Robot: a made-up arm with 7 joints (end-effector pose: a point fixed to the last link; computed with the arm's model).
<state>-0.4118 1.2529 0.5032 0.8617 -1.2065 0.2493 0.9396</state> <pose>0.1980 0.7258 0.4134 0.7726 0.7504 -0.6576</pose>
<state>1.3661 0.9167 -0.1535 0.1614 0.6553 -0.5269 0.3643</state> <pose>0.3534 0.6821 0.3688 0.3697 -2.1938 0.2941</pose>
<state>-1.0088 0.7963 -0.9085 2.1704 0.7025 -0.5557 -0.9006</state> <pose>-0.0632 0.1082 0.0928 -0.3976 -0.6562 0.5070</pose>
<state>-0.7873 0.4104 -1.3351 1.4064 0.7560 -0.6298 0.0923</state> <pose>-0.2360 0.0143 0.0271 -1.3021 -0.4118 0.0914</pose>
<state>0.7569 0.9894 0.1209 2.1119 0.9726 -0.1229 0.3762</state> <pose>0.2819 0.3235 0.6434 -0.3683 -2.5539 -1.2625</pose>
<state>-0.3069 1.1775 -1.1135 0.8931 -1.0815 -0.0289 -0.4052</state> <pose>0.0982 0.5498 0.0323 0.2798 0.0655 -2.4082</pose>
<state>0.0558 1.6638 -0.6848 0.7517 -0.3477 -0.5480 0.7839</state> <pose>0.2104 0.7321 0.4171 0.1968 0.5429 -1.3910</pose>
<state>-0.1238 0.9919 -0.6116 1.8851 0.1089 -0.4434 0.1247</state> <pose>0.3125 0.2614 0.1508 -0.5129 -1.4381 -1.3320</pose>
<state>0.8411 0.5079 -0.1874 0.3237 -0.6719 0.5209 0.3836</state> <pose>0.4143 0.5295 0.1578 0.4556 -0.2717 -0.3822</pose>
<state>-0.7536 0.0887 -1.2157 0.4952 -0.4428 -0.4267 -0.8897</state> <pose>-0.2806 0.1106 -0.0736 -0.4217 -0.5736 -1.0164</pose>
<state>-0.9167 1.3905 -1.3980 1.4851 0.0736 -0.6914 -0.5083</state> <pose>-0.1957 0.4543 0.1154 -0.7201 -0.1636 -0.9516</pose>
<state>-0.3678 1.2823 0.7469 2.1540 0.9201 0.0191 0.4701</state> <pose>0.3363 0.3756 0.5415 -0.2198 -1.7154 -1.2150</pose>
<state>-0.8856 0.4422 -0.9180 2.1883 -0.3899 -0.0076 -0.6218</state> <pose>0.0492 0.0369 0.1146 -0.4091 -1.2752 -0.4426</pose>
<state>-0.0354 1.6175 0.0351 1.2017 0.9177 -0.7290 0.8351</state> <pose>0.3433 0.6011 0.4996 0.0816 -1.4332 -1.3990</pose>
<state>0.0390 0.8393 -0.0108 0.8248 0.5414 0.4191 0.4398</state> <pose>0.2298 0.5949 0.0881 -0.1267 -0.6096 0.1196</pose>
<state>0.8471 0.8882 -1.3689 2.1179 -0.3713 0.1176 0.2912</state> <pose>0.3463 0.0867 0.2933 0.0621 -1.2805 -2.2123</pose>
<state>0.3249 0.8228 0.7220 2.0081 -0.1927 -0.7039 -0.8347</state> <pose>0.1695 0.4954 0.6098 -1.1596 2.3877 0.0118</pose>
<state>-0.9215 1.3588 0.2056 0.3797 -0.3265 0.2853 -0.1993</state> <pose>0.0590 0.7869 0.3864 1.3302 0.6966 -0.7625</pose>
